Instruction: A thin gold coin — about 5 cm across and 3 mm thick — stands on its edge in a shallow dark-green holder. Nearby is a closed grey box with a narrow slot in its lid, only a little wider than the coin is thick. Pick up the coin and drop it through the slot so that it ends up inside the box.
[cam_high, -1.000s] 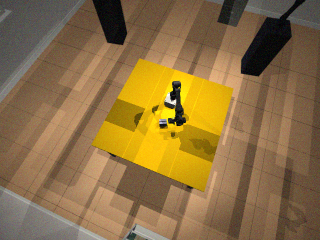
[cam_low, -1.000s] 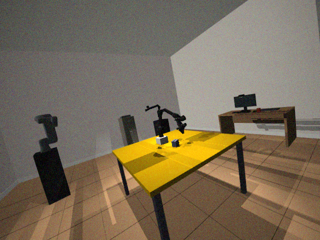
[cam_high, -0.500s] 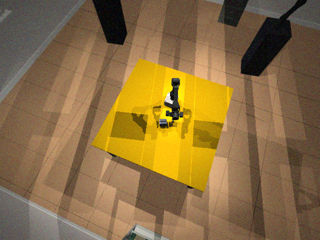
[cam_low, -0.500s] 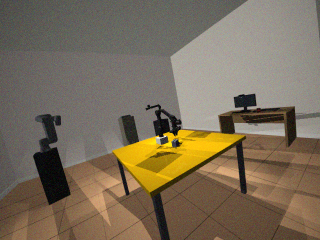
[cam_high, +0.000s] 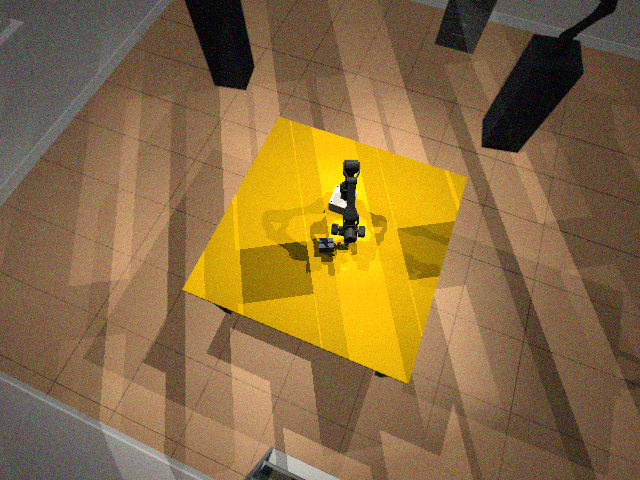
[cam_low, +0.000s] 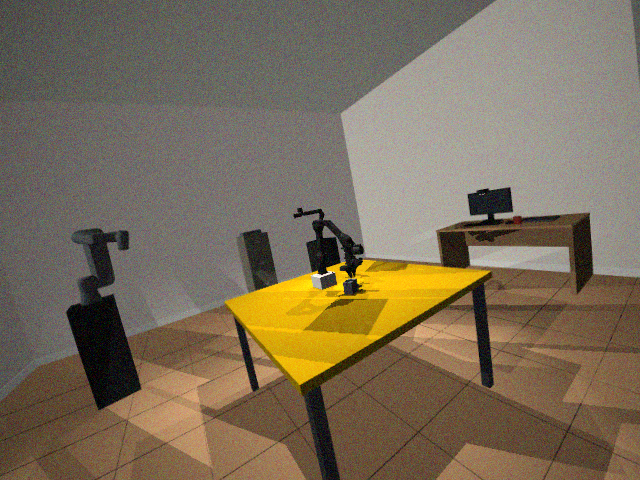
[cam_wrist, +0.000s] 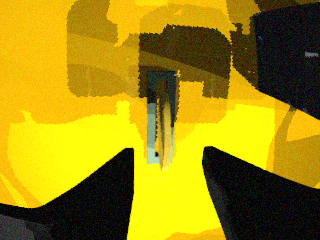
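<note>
Now: the gold coin 30 mm below my gripper tip.
</note>
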